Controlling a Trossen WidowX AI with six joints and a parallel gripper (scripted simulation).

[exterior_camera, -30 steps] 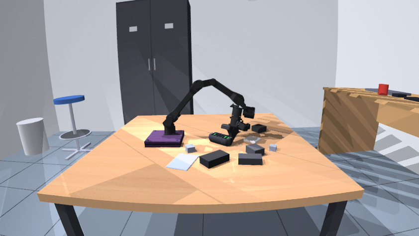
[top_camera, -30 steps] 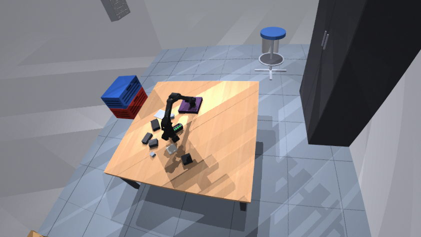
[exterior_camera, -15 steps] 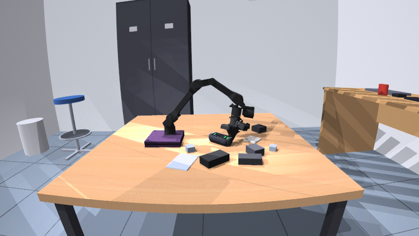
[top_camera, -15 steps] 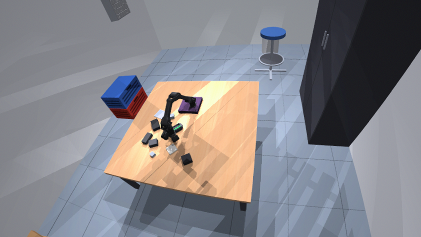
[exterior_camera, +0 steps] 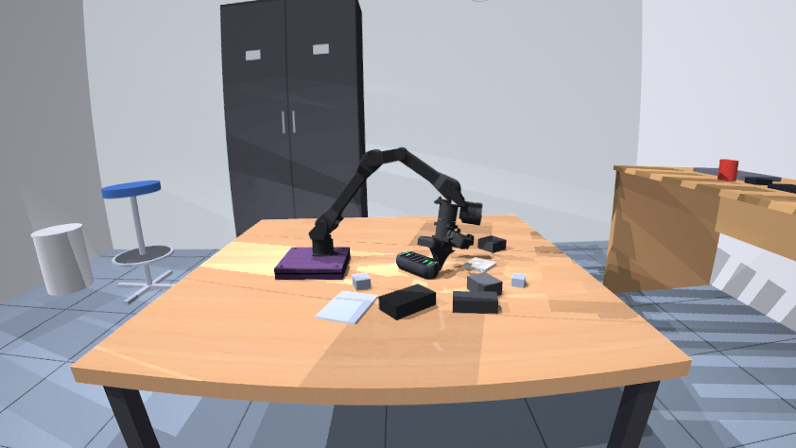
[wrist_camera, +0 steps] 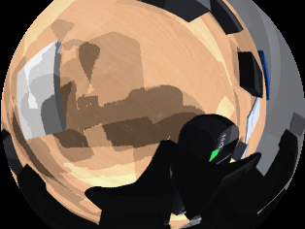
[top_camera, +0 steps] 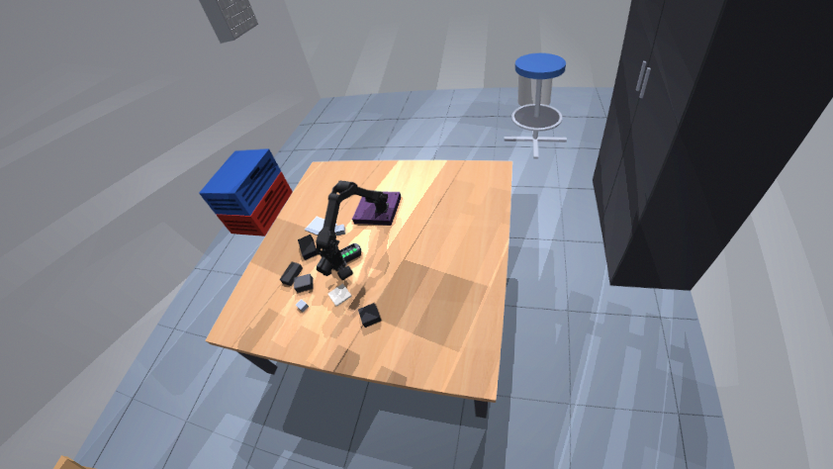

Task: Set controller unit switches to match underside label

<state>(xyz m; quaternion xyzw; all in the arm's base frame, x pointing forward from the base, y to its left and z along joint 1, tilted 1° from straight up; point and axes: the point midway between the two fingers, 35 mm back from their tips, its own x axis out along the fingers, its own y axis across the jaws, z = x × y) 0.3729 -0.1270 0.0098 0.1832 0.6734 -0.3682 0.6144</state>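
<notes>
Now: gripper tip 140 mm short of the white plate and 40 mm to the right of it. Round my gripper tip: white sheet (270 mm behind, 200 mm to the right, 10 mm below).
</notes>
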